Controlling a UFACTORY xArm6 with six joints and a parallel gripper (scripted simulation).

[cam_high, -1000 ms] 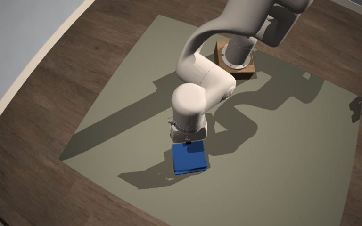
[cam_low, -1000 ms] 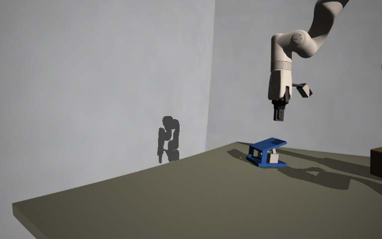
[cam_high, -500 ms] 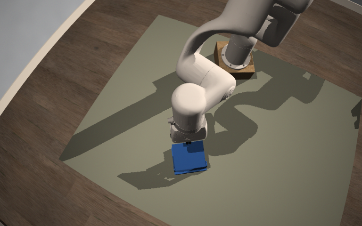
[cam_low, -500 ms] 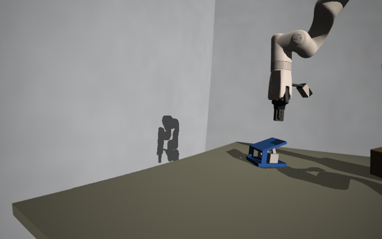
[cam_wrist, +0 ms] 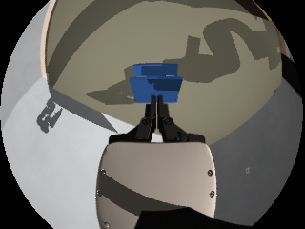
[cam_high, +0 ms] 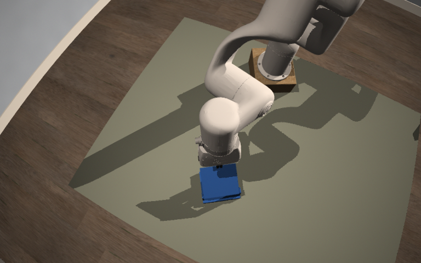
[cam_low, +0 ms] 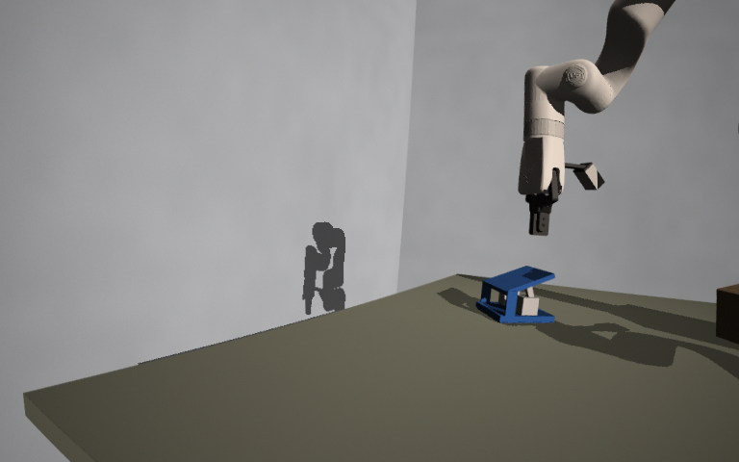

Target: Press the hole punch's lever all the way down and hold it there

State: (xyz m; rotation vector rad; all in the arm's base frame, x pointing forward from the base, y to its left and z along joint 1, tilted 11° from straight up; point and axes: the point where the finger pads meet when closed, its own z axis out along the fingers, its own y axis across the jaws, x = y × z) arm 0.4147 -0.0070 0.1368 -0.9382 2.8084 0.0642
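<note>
Right now my hand is 130 mm above the blue hole punch, 30 mm short of it and 20 mm to the right of it.
</note>
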